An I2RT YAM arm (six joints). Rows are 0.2 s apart.
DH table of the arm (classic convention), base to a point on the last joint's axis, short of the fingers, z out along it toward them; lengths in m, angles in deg. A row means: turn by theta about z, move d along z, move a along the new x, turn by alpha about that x. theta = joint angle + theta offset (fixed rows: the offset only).
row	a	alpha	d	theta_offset
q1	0.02	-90	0.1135	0
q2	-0.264	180	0	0
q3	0.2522	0	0	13.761
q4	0.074	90	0	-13.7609
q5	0	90	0	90
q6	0	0	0.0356	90
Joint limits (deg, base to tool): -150..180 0..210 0..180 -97..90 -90..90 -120..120
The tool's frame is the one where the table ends.
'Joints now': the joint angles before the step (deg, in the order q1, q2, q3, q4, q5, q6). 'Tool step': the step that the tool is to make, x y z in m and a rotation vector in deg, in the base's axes. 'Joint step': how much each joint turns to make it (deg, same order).
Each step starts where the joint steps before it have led.
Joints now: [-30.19, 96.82, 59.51, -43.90, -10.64, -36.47]
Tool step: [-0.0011, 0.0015, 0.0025, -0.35, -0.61, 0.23]
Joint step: [0.14, -0.83, -0.36, 0.23, -0.02, -0.09]
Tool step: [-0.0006, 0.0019, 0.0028, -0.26, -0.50, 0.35]
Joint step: [0.26, -0.75, -0.18, -0.02, -0.04, -0.09]
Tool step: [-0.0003, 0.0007, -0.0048, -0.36, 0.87, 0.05]
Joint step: [0.18, 0.50, -0.56, 0.49, 0.75, 0.00]
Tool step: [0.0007, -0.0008, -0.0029, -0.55, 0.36, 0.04]
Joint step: [0.01, 0.49, -0.15, 0.58, 0.64, -0.14]
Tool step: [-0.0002, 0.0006, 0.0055, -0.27, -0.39, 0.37]
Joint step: [0.08, -0.75, 0.49, -0.82, -0.01, -0.30]
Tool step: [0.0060, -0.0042, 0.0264, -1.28, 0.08, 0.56]
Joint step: [-0.01, -0.64, 5.66, -5.86, 1.04, -0.77]
